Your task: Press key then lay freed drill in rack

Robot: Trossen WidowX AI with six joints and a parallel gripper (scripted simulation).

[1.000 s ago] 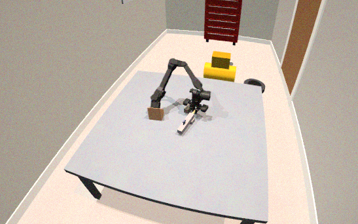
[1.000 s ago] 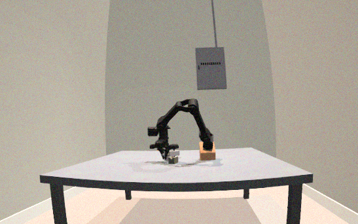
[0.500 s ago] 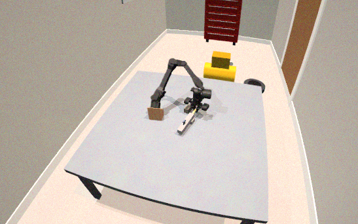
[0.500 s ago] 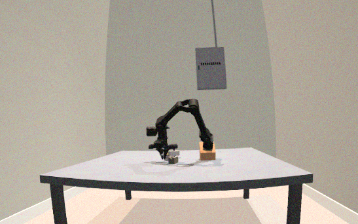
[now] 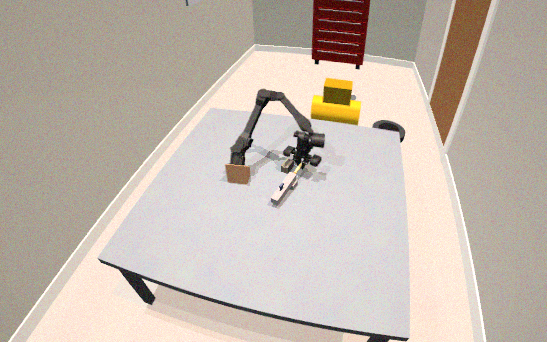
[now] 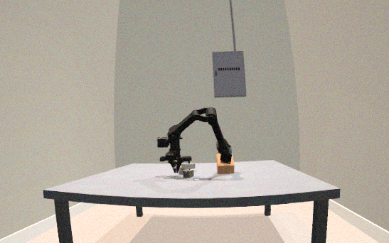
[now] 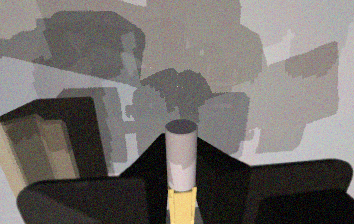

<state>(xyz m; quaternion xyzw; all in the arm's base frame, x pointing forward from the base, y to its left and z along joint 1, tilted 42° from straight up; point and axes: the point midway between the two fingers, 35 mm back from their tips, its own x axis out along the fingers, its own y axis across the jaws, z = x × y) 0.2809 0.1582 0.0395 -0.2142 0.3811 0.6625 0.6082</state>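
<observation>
The holder block is 8 cm behind my gripper tip. From my gripper tip the other things lie so: dark key (4 cm behind, 20 cm to the right, 3 cm above); drill (1 cm behind, 4 cm to the right, 3 cm above).
</observation>
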